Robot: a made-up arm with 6 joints.
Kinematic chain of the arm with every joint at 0, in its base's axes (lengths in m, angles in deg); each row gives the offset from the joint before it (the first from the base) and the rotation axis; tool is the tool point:
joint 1: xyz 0 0 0.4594 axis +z
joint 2: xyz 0.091 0 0 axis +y
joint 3: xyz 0 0 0.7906 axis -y
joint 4: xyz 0 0 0.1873 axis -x
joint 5: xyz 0.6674 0 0 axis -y
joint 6: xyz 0.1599 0 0 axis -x
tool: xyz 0 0 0
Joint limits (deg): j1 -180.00..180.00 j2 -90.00..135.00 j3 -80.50..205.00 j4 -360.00..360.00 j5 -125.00..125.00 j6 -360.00..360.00
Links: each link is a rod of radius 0.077 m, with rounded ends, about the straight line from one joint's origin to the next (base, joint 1, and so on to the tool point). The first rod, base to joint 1, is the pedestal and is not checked.
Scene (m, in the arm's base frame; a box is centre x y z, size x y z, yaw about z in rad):
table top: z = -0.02
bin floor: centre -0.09 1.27 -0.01 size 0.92 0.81 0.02 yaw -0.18
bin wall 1: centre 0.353 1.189 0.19 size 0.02 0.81 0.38 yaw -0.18
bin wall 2: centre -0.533 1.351 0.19 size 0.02 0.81 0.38 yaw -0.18
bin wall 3: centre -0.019 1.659 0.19 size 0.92 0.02 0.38 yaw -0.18
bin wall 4: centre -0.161 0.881 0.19 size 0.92 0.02 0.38 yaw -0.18
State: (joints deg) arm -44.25 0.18 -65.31 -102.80 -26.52 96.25
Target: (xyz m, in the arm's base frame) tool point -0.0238 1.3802 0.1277
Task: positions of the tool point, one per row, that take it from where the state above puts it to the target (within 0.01 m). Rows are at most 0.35 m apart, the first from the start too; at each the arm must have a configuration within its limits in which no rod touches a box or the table.
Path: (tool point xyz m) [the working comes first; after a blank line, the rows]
Joints at the target: 87.76 68.37 4.87 -110.40 -31.28 96.25
Straight joint move there: touches bin wall 1.

1: 0.6538 -0.2895 0.6206
2: 0.7979 -0.1378 0.6404
3: 0.8996 0.0694 0.6562
4: 0.9394 0.3184 0.6681
5: 0.9034 0.5887 0.6760
6: 0.7840 0.8559 0.6802
7: 0.5821 1.0936 0.6806
8: 0.3071 1.2758 0.6774
9: -0.0237 1.3802 0.6710
10: -0.0226 1.4087 0.4007
11: -0.0239 1.3802 0.1277

